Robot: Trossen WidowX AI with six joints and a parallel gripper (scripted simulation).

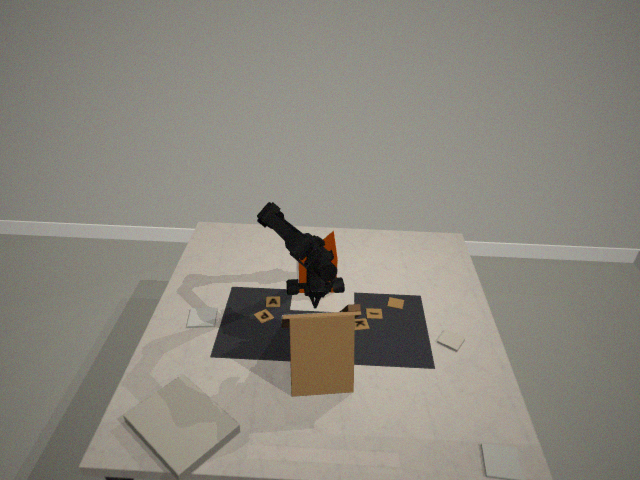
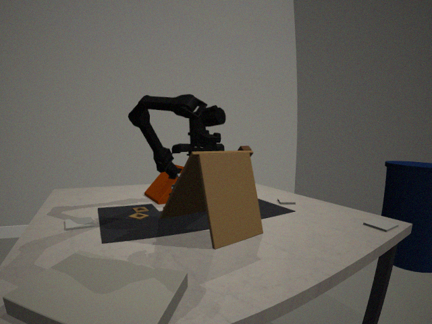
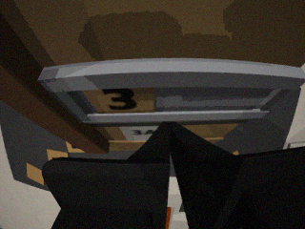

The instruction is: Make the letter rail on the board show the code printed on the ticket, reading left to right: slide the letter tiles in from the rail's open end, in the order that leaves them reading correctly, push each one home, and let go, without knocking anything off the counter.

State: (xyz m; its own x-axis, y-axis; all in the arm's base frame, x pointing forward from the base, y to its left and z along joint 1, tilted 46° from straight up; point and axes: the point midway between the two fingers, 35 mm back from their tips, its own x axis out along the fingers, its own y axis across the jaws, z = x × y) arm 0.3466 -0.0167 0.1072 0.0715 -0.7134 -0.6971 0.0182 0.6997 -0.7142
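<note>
Right now the tan tile marked 3 is 40 mm to the left of my gripper tip, 20 mm below it and 20 mm ahead of it. From my gripper tip the other things lie so: tile marked p (180 mm below, 170 mm to the right, 170 mm behind); then white ticket (100 mm below, 40 mm behind, 20 mm to the left); then dark mat (180 mm below, 150 mm behind, 50 mm to the left).
</note>
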